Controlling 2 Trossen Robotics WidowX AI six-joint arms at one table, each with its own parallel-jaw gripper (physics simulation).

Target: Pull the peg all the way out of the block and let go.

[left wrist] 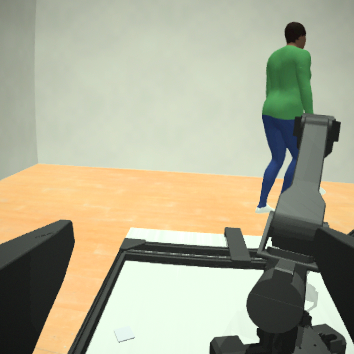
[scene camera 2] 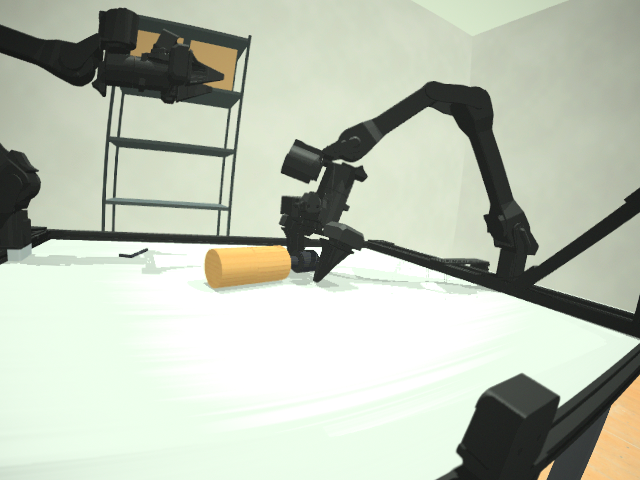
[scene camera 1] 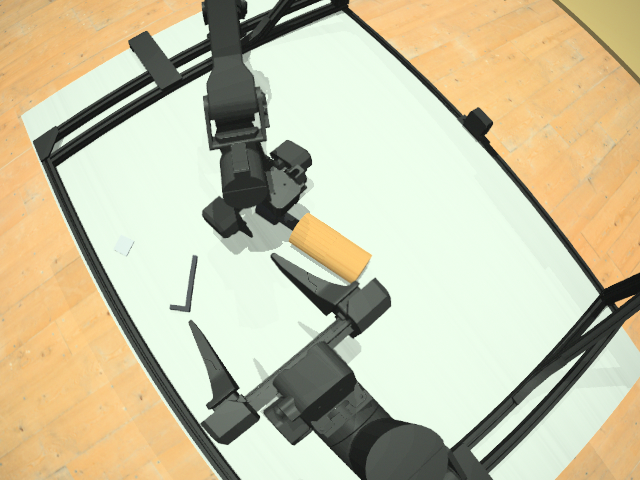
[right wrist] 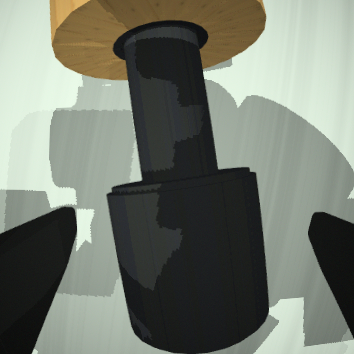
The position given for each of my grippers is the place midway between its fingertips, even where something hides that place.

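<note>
Scene camera 1 shows my left gripper [scene camera 1: 230,287], open and holding nothing, together with my right gripper [scene camera 1: 270,217] and a wooden cylinder block [scene camera 1: 312,236]. In scene camera 2 are my left gripper [scene camera 2: 217,83], my right gripper [scene camera 2: 300,274] and the block [scene camera 2: 224,267]. The left wrist view contains my left gripper [left wrist: 197,237]; a dark peg is out of frame in the left wrist view, and the wooden cylinder block is out of frame in the left wrist view too. The right wrist view has the dark peg [right wrist: 188,236], my right gripper [right wrist: 196,222] and the block [right wrist: 91,45].
</note>
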